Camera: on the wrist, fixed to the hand. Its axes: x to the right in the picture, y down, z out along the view.
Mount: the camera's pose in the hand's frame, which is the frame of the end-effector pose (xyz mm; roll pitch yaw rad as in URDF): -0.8 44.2 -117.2 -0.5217 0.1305 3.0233
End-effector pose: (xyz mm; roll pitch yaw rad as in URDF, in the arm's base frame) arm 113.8 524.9 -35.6 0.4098 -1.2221 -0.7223
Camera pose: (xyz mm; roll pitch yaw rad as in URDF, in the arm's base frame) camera 234.6 534.7 -67.1 -1.4316 1.2538 1.8834
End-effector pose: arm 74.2 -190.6 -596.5 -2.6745 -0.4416 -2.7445
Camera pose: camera 72.6 -91.3 -520.2 2.2303 0.3719 0.5730
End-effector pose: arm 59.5 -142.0 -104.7 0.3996 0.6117 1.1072
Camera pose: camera -41.3 -150.6 -178.6 -0.8137 -0.5288 -2.2189
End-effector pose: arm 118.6 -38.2 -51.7 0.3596 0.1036 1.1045
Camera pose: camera 40.1 -10.5 -145.3 -0.8638 -0.0216 -2.1931
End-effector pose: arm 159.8 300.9 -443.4 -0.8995 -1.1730 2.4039
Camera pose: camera 129.9 414.9 -485.8 0.5099 1.3447 -0.6075
